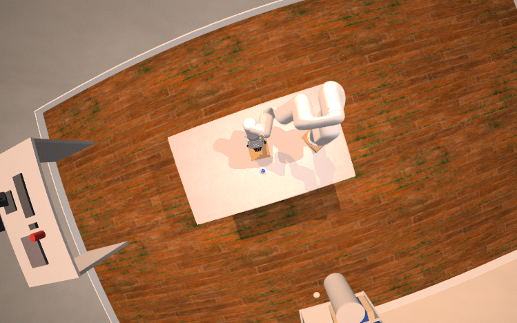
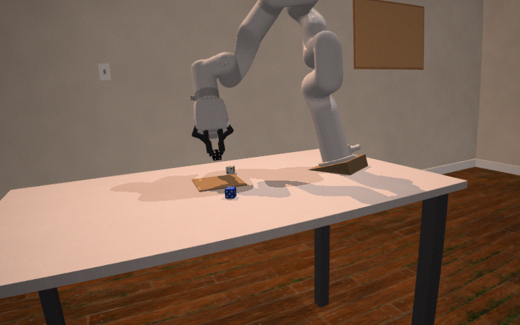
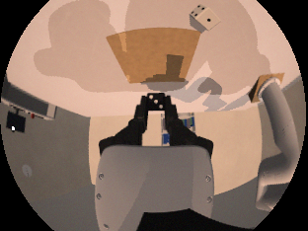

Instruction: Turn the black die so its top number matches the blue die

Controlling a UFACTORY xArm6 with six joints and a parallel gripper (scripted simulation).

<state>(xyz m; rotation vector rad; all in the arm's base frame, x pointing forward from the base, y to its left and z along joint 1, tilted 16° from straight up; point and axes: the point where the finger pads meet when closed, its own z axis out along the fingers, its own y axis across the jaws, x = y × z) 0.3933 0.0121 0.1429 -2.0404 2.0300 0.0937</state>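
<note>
Now: the black die 20 mm below my hand and 10 mm to the left of it. Also, from my hand: blue die 170 mm to the left, 90 mm below, 10 mm ahead; mat 100 mm below, 10 mm to the left; white die 90 mm to the right, 90 mm below, 70 mm behind.
</note>
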